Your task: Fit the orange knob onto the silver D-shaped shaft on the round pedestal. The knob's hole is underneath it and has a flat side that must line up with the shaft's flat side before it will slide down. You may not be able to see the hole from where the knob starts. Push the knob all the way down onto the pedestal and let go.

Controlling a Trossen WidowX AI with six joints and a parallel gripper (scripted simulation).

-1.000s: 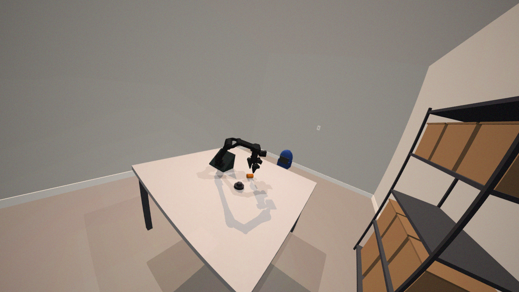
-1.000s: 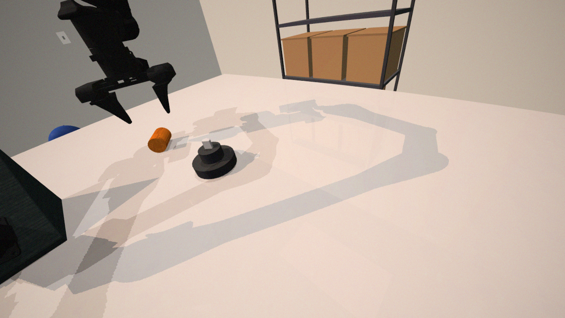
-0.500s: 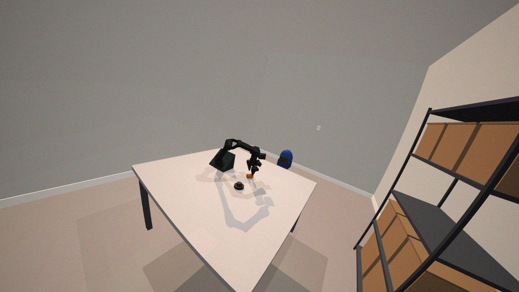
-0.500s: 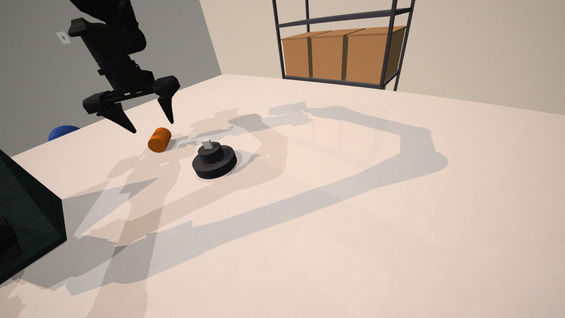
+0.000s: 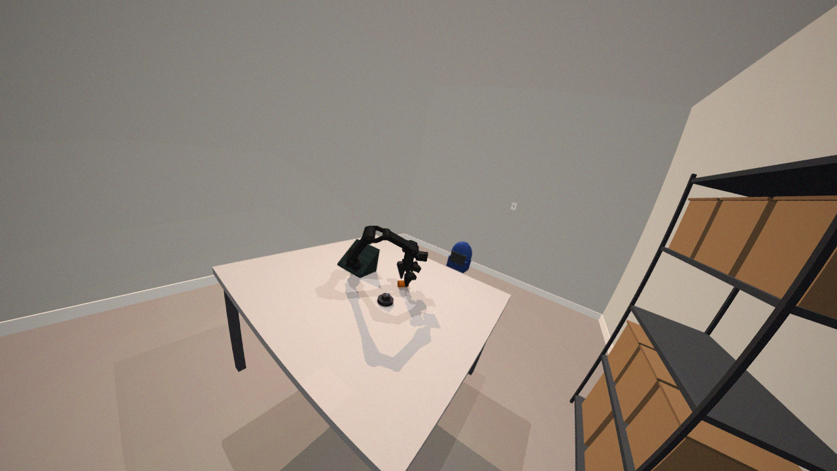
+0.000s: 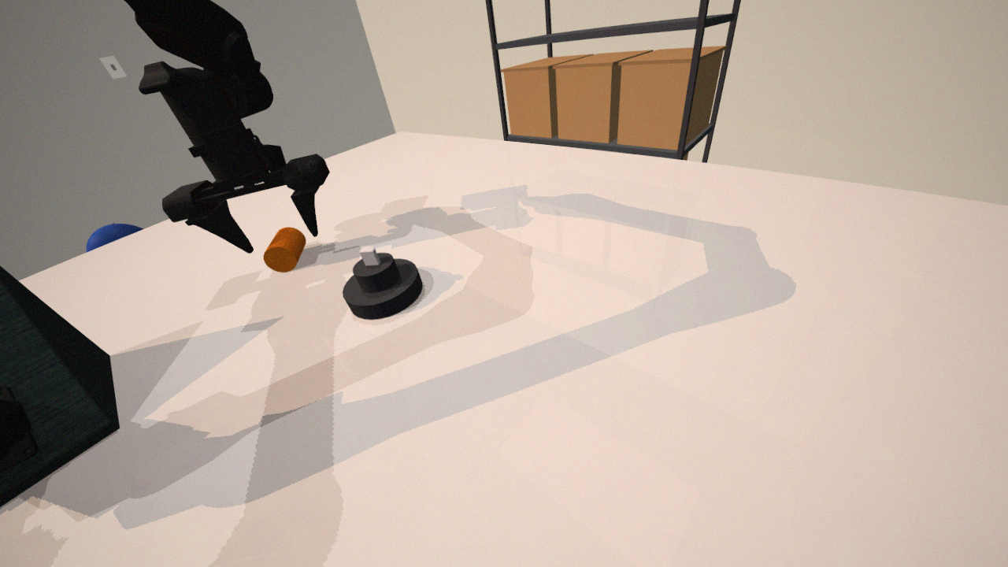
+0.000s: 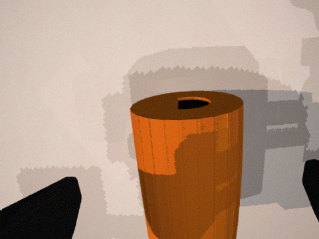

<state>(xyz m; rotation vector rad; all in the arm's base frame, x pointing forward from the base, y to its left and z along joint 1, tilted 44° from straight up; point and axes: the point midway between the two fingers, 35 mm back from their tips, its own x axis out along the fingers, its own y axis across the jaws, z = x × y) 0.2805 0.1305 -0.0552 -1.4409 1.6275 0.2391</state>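
Right now my gripper tip is 10 mm past the orange knob, 10 mm to the left of it and 10 mm above it. Also, from my gripper tip: round black pedestal 50 mm ahead, 200 mm to the right.
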